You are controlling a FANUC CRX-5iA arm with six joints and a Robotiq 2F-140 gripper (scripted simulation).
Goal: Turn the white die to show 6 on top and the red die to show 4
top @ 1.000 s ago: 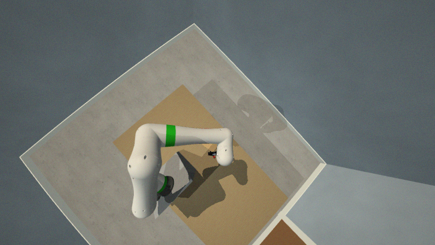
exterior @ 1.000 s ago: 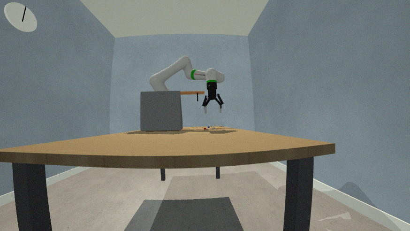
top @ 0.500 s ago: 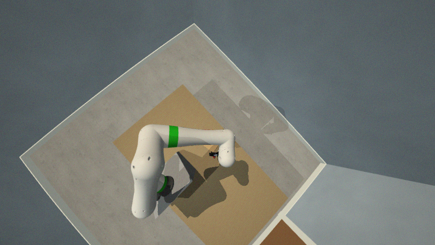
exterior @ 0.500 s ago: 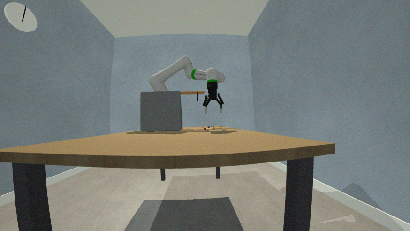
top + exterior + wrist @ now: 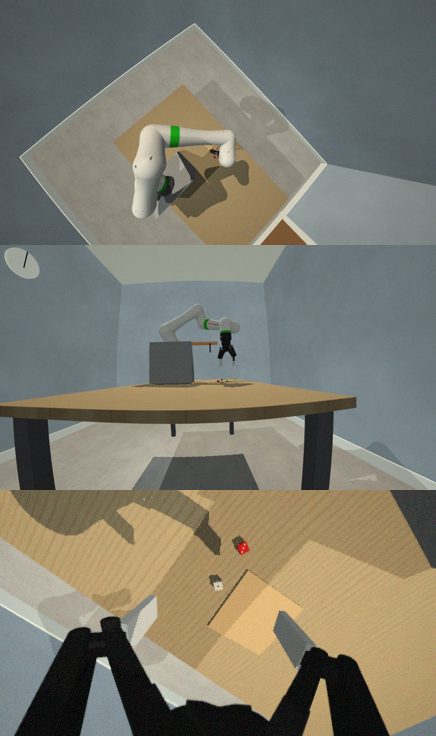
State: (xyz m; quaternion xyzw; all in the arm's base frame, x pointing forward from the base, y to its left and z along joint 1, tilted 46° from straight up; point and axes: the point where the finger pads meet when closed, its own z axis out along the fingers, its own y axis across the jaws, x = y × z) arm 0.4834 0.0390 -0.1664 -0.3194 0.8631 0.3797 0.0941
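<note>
The white die lies 13 cm below my hand. Also, from my hand: blue die: 4 cm behind, 22 cm to the left, 13 cm below; red die: 7 cm behind, 2 cm to the right, 13 cm below; tan mat: 1 cm behind, 10 cm to the left, 14 cm below.
</note>
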